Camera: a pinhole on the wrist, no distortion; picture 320 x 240 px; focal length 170.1 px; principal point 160.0 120.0 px. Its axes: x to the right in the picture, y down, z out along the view. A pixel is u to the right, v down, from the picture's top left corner.
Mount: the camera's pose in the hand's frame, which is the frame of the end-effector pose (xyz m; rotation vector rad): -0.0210 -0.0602 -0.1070 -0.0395 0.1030 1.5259
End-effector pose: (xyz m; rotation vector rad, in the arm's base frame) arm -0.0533 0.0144 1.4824 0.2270 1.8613 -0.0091
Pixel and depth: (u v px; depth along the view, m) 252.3 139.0 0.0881
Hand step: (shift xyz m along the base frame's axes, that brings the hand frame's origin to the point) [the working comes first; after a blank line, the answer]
In the camera's frame: 0.0478 0.0098 0.0881

-0.0157 -0.0051 0.0303
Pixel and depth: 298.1 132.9 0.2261
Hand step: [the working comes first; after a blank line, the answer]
In the camera's frame: 0.1836 0.0171 0.2261

0.1252 0.1253 0.0050
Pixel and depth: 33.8 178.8 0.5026
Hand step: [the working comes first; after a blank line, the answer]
In the camera's frame: -0.3729 0.1737 0.5026

0.4029 -0.4522 0.0073
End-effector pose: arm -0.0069 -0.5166 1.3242 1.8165 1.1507 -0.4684
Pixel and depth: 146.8 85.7 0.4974
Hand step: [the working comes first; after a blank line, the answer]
In the camera's frame: -0.0386 -0.1003 0.4974

0.0543 -0.2673 -0.2982
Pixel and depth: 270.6 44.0 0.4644
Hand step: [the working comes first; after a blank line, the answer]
In the camera's frame: 0.3020 -0.2075 0.4644

0.3875 -0.1994 -0.1847
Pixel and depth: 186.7 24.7 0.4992
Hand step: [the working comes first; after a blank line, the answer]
In the camera's frame: 0.0784 -0.2797 0.4992

0.2358 -0.1762 -0.3660
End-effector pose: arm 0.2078 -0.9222 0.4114 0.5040 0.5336 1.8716
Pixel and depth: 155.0 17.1 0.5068
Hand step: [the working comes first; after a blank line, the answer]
In the camera's frame: -0.0149 -0.3066 0.5068

0.1511 0.3494 0.3166
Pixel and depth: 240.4 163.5 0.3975
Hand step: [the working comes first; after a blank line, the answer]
In the camera's frame: 0.1879 0.1017 0.3975

0.0655 -0.1115 0.3106
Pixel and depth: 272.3 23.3 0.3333
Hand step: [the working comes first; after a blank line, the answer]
In the camera's frame: 0.2200 -0.1895 0.3333

-0.0861 0.1456 0.2817
